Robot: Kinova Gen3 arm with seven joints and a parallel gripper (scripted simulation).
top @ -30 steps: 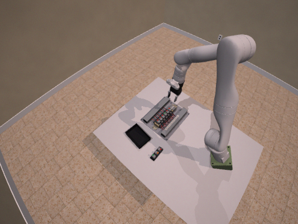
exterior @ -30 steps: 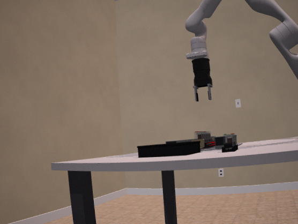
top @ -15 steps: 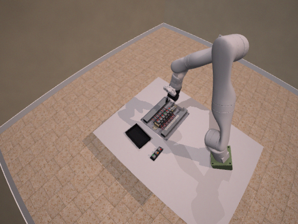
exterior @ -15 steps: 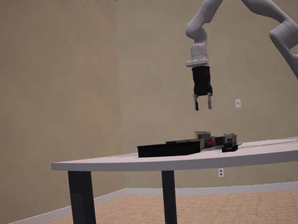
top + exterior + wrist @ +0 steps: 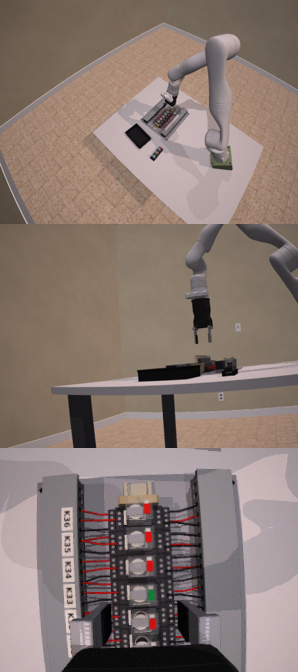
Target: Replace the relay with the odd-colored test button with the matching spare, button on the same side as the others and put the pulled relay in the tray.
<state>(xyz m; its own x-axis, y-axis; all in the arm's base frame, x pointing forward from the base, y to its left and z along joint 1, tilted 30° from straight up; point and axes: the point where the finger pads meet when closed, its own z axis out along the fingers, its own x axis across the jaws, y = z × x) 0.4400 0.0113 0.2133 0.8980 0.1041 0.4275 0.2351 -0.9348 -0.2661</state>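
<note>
Right now my hand is 130 mm above the relay panel. Round my hand: spare holder: 210 mm behind, 230 mm to the left, 130 mm below; red wiring: 50 mm behind, 10 mm to the left, 120 mm below; black tray: 30 mm behind, 280 mm to the left, 120 mm below.
</note>
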